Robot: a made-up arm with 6 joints. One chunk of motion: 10 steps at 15 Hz.
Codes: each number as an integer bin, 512 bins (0 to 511) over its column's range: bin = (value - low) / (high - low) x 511, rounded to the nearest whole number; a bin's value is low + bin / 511 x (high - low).
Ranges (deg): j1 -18..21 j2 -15..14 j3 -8..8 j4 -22..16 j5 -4..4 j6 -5..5
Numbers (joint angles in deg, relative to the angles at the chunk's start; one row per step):
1: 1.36 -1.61 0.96 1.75 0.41 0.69
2: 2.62 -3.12 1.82 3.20 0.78 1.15
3: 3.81 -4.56 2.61 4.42 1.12 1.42
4: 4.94 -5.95 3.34 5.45 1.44 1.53
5: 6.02 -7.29 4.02 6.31 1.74 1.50
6: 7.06 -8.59 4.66 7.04 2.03 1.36
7: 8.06 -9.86 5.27 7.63 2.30 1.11
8: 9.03 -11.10 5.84 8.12 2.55 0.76
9: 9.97 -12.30 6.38 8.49 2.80 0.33
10: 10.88 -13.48 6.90 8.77 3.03 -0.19
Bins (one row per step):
1: 254 236 286 319 282 291
2: 270 209 314 339 305 314
3: 286 184 339 355 327 328
4: 301 159 362 369 347 334
5: 315 136 384 381 367 332
6: 328 113 404 391 385 325
7: 341 91 424 398 402 312
8: 354 69 442 405 418 294
9: 366 48 459 410 434 272
10: 378 27 476 414 449 246

